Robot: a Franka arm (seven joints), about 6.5 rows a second.
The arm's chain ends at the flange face. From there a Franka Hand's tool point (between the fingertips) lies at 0.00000 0.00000 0.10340 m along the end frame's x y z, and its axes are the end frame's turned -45 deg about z.
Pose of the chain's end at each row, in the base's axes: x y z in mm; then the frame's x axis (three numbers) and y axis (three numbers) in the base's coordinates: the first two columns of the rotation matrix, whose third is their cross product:
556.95 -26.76 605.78 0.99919 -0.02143 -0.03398 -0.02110 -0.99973 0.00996
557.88 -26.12 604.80 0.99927 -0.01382 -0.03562 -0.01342 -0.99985 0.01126
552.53 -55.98 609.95 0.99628 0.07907 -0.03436 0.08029 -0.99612 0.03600
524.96 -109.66 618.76 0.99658 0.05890 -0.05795 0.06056 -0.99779 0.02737
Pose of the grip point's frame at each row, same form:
553.42 -27.71 502.44 0.72145 0.69176 -0.03107 0.69161 -0.72207 -0.01698
554.18 -27.23 501.47 0.71608 0.69723 -0.03315 0.69710 -0.71677 -0.01723
549.29 -59.97 506.68 0.64770 0.76027 -0.04975 0.76125 -0.64845 0.00116
519.15 -112.84 515.57 0.66187 0.74719 -0.06033 0.74751 -0.66390 -0.02162

